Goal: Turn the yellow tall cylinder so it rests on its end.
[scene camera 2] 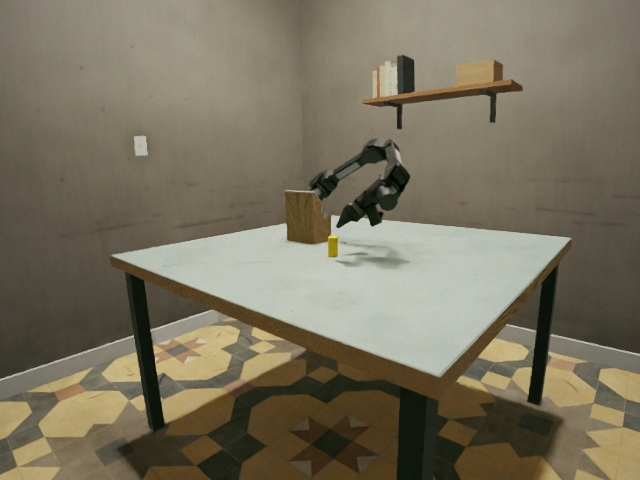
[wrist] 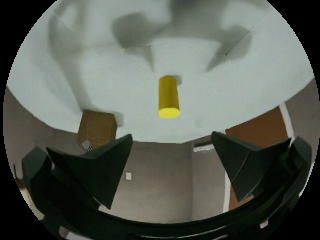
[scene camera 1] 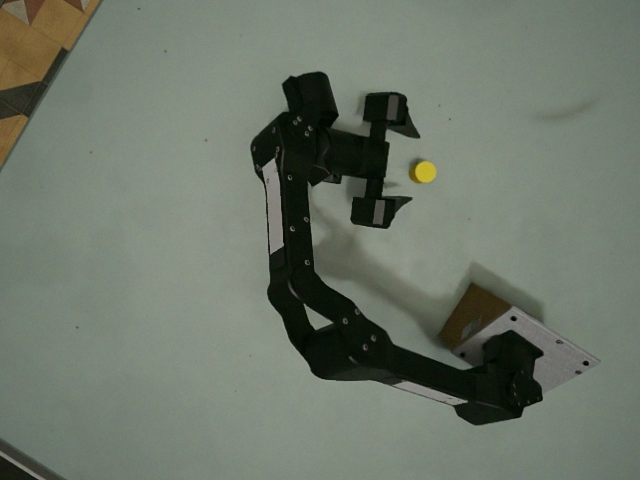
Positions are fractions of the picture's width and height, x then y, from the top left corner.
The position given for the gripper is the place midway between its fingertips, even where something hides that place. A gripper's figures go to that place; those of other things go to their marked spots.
Scene:
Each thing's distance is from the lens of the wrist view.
gripper (wrist: 0.54, 0.57): 10 cm
yellow tall cylinder (wrist: 0.53, 0.43): 13 cm

